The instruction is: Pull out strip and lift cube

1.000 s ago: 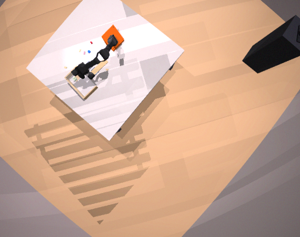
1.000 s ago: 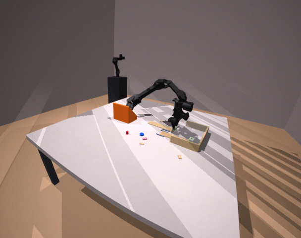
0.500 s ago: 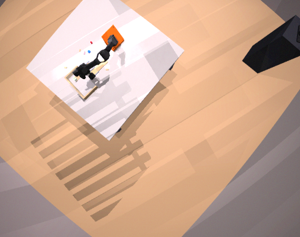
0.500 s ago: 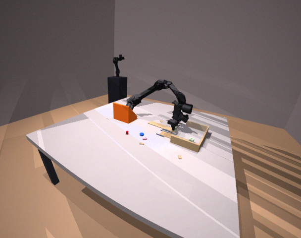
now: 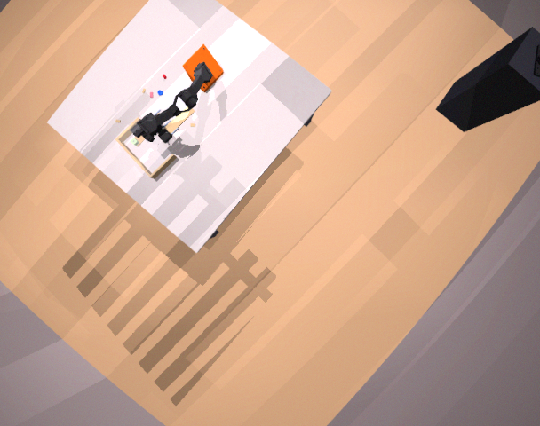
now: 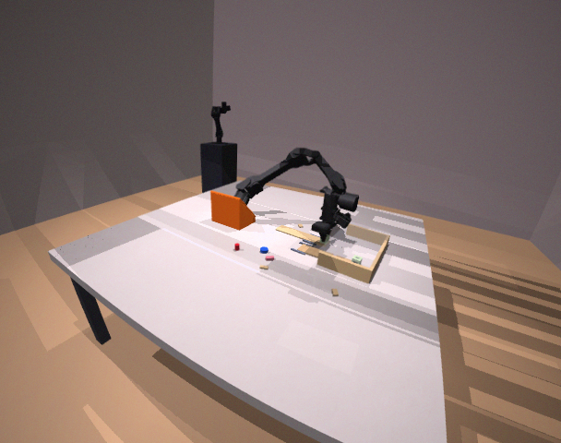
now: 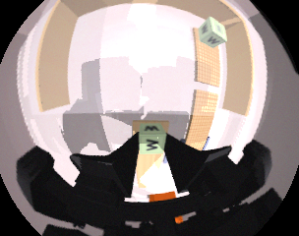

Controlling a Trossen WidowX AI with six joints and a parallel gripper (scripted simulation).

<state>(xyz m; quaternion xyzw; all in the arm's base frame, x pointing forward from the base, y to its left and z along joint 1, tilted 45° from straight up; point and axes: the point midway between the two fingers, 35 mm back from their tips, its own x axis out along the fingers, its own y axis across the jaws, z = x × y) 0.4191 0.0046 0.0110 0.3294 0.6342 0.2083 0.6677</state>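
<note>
Right now my gripper tip is 11 cm past the tan strip, 2 cm to the right of it and 1 cm above it. Also, from my gripper tip: red cylinder (28 cm behind, 22 cm to the right); then pink block (22 cm to the right, 14 cm behind, 1 cm below); then blue disc (19 cm behind, 18 cm to the right, 1 cm below).
</note>
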